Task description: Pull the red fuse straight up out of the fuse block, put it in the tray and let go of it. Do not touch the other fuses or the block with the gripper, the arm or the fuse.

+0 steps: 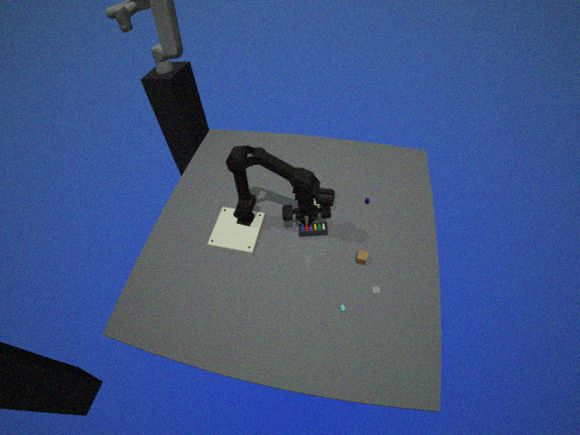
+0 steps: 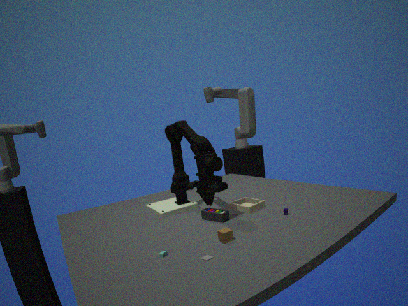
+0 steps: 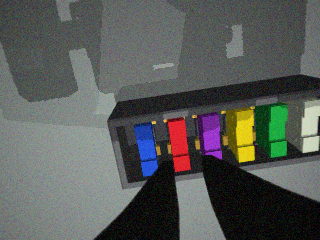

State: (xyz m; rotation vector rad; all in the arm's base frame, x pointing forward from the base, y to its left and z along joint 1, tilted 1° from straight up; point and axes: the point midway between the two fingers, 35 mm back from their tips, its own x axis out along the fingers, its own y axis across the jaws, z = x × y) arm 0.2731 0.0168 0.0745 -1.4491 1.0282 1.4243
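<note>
Right now my gripper tip is 4 cm above the red fuse. The rest, counted from my gripper tip: brown cube (25 cm ahead, 8 cm to the right, 4 cm below); purple cylinder (23 cm to the left, 23 cm ahead, 5 cm below); tray (19 cm to the left, 6 cm below, 1 cm ahead).
</note>
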